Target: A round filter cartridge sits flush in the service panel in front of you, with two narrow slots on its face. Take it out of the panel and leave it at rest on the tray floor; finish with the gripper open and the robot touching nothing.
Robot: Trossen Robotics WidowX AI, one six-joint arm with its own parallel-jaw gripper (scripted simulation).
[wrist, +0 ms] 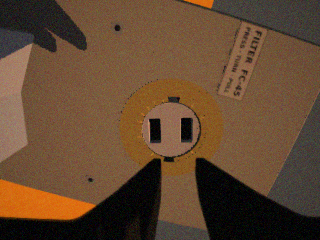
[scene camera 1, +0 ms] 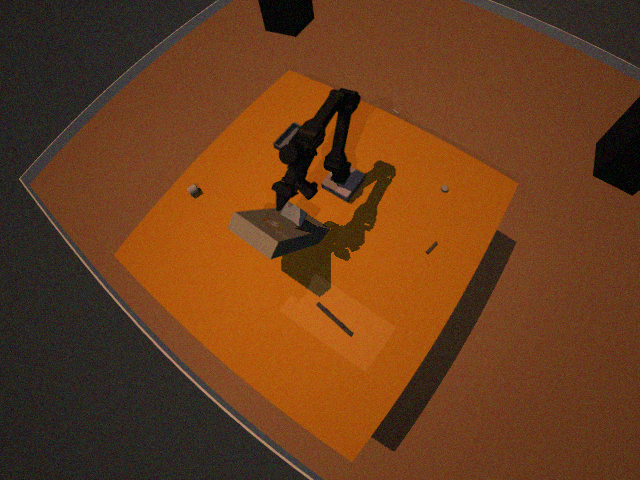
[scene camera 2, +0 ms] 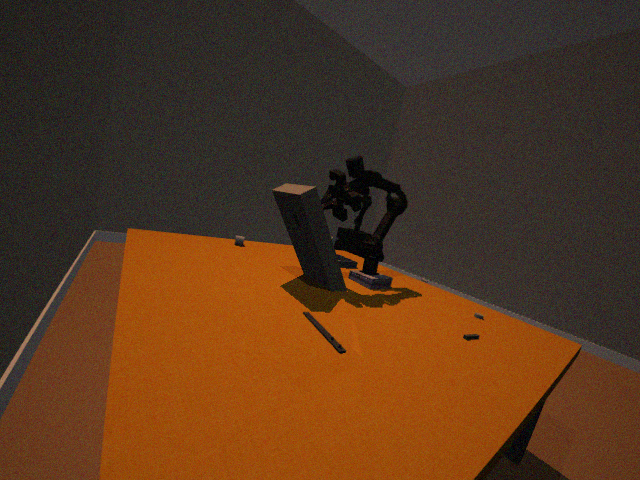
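Observation:
My gripper is visible, also in the wrist view and in scene camera 1. Visible too: a round filter cartridge and a service panel.

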